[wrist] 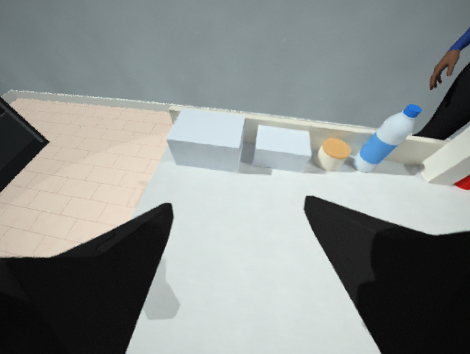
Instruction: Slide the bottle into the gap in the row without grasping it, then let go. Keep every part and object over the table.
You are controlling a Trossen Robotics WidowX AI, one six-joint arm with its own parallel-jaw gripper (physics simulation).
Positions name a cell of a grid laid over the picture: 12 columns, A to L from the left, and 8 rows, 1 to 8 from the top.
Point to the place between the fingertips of my gripper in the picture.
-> At G5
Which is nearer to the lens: the blue-capped bottle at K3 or the pale box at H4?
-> The pale box.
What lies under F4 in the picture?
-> A pale box.
